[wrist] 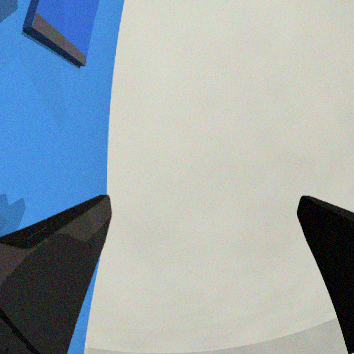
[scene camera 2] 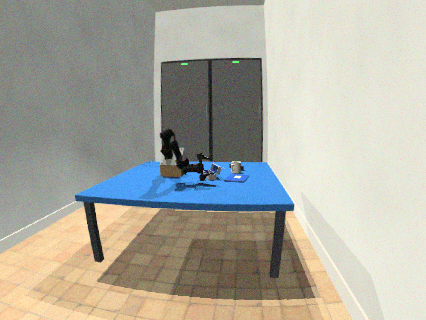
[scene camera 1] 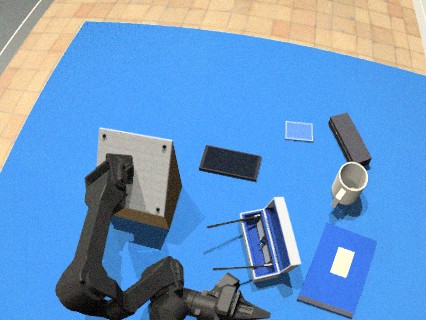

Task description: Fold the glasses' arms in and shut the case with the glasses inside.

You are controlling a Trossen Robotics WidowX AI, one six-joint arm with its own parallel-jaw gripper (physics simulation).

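Places are measured from the arm's base along level axes (x ahead, y left, z up), in metres.
Pixels of known places: gripper, fingertip midpoint: [wrist: 209,205] [scene camera 2: 213,165]; arm's base, origin of the base link: [scene camera 2: 168,155] [scene camera 1: 119,168].
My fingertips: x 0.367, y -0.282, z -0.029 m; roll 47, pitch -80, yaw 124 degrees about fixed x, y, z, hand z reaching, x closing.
Note:
Ahead of a thing's pixels: the offset from my fingertips to its top centre. "*": to the spot under its first point.
The glasses case @(* 0.019 m ahead, 0.205 m left, 0.035 m down) [scene camera 1: 288,235] [scene camera 2: 217,168] is open, its blue-lined base to the left and its white lid standing tilted up on the right. The glasses [scene camera 1: 261,240] have their dark front lying in the base. Both arms are unfolded and stick out over the base's left wall: the upper arm [scene camera 1: 233,221] and the lower arm [scene camera 1: 235,268]. My gripper [scene camera 1: 268,315] [scene camera 2: 209,167] [wrist: 209,205] is open and empty, raised above the table near the case's lower end in scene camera 1. The case and glasses do not show in the wrist view.
A blue notebook @(0.167 m ahead, 0.159 m left, 0.118 m down) [scene camera 1: 322,280] [scene camera 2: 236,178] [wrist: 70,25] lies right of the case. A mug @(* 0.187 m ahead, 0.400 m left, 0.119 m down) [scene camera 1: 350,182] [scene camera 2: 236,167], a dark box @(0.185 m ahead, 0.527 m left, 0.091 m down) [scene camera 1: 351,138], a dark phone-like slab @(0.137 m back, 0.417 m left, 0.118 m down) [scene camera 1: 230,163] and a pale blue card @(0.037 m ahead, 0.543 m left, 0.121 m down) [scene camera 1: 299,131] lie farther back. The arm's base block [scene camera 1: 145,175] [scene camera 2: 171,171] stands left.

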